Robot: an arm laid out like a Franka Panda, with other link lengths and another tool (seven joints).
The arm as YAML. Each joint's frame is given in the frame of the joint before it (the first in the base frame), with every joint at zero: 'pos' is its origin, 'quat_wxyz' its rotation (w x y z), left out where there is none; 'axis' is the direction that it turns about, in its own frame. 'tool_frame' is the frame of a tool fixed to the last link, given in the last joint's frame.
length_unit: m
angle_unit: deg
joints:
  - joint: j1
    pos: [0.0, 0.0, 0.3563]
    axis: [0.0, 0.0, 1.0]
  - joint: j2
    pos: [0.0, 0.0, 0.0]
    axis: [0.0, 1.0, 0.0]
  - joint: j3
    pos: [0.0, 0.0, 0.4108]
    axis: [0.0, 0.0, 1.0]
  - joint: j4
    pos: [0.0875, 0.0, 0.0]
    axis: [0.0, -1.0, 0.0]
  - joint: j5
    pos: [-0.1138, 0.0, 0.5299]
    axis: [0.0, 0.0, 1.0]
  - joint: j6
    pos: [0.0, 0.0, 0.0]
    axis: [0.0, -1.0, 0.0]
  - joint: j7
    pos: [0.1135, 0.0, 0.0]
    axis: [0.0, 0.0, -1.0]
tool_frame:
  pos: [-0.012, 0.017, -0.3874]
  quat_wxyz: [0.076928, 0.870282, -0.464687, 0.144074]
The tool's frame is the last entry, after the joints.
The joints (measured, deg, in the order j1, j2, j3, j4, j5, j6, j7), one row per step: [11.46 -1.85 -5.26 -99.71 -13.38 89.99 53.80]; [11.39 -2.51 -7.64 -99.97 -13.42 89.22 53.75]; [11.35 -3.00 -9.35 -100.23 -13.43 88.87 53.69]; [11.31 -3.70 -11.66 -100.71 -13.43 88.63 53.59]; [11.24 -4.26 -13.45 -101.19 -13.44 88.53 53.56]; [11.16 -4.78 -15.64 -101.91 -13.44 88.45 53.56]
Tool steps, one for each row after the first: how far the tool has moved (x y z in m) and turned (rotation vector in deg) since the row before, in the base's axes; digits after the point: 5 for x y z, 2 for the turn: [-0.00809 -0.03056 0.00390 0.07 0.38 -2.57]; [-0.00571 -0.02117 0.00225 0.13 0.15 -1.77]; [-0.00794 -0.02775 0.00210 0.27 0.08 -2.30]; [-0.00705 -0.02160 0.00056 0.24 0.06 -1.84]; [-0.00984 -0.02565 -0.00273 0.31 0.32 -2.27]
